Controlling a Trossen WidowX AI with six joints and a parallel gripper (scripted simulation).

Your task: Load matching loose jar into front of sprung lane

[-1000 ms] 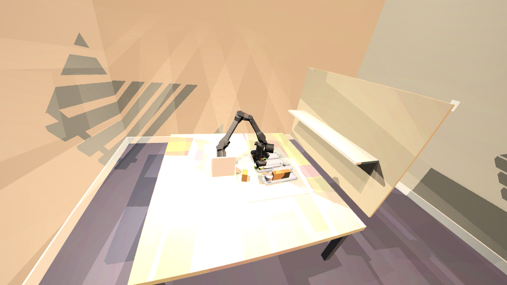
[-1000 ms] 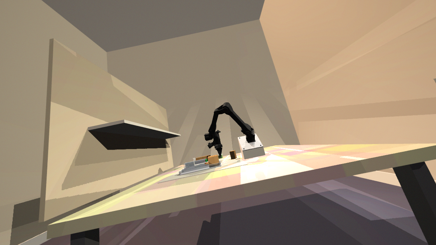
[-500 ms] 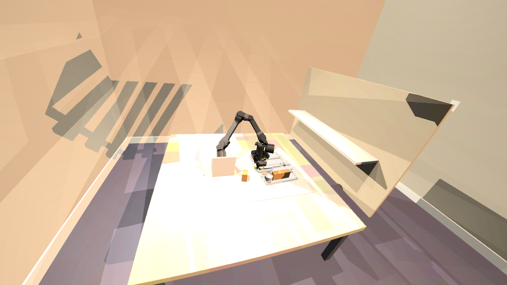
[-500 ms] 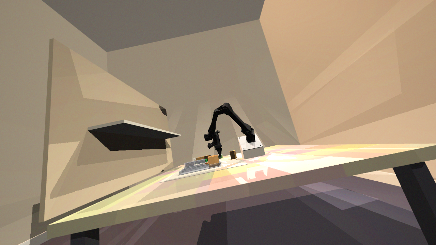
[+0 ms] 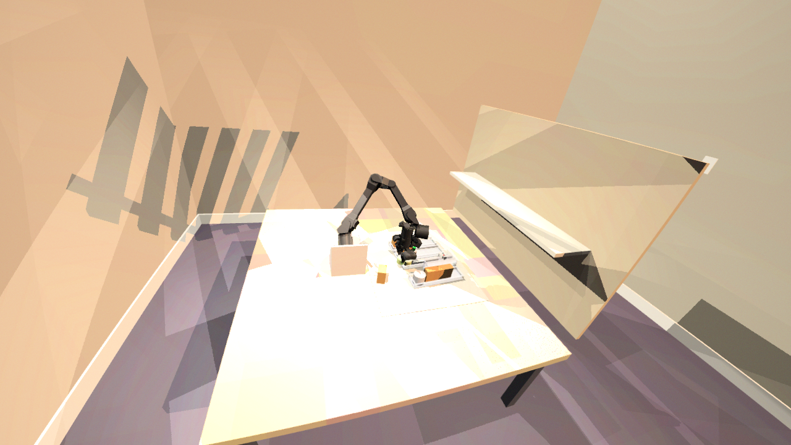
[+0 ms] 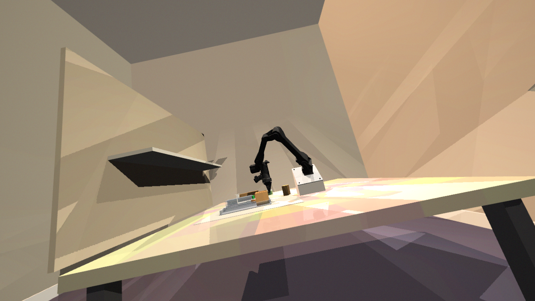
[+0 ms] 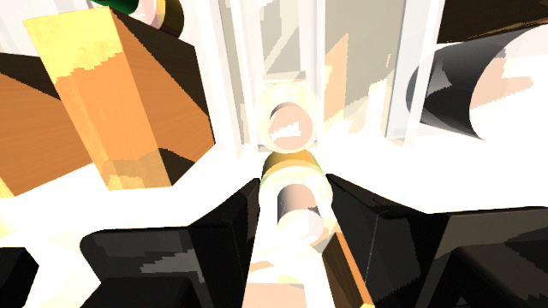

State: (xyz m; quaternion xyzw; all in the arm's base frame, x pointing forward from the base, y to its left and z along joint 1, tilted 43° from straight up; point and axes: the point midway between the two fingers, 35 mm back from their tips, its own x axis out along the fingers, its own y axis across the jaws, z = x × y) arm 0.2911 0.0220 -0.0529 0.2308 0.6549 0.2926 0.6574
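My gripper tip is 19 cm short of the lane rack, 1 cm to the left of it and 3 cm above it. The rest, counted from my gripper tip: shelf: 54 cm ahead, 3 cm to the left, 32 cm above.
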